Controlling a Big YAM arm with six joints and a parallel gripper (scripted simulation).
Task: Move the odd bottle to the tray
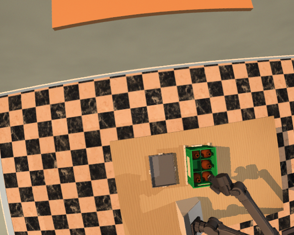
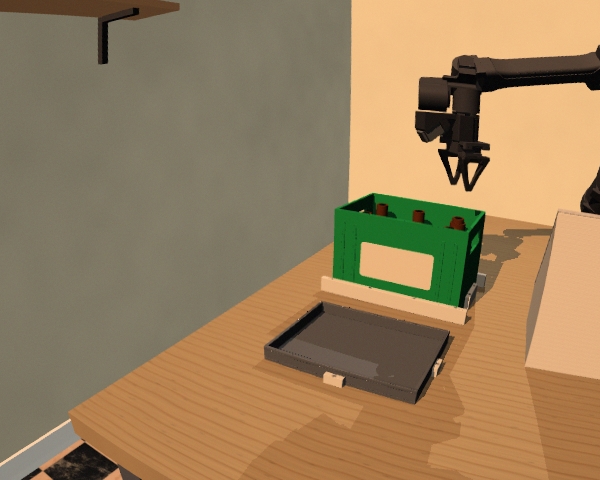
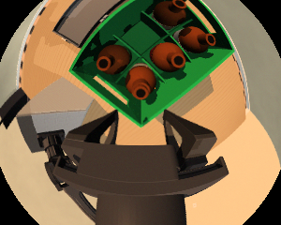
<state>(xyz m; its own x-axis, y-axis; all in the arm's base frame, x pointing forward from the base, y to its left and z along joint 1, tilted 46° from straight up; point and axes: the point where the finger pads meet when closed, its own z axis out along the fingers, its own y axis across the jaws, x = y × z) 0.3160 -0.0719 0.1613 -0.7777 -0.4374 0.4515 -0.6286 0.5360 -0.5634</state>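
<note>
My hand is 15 cm above the green crate, 9 cm short of it and 3 cm to the right of it. From my hand the other things lie so: dark grey tray 31 cm to the left, 22 cm below, 9 cm ahead.
</note>
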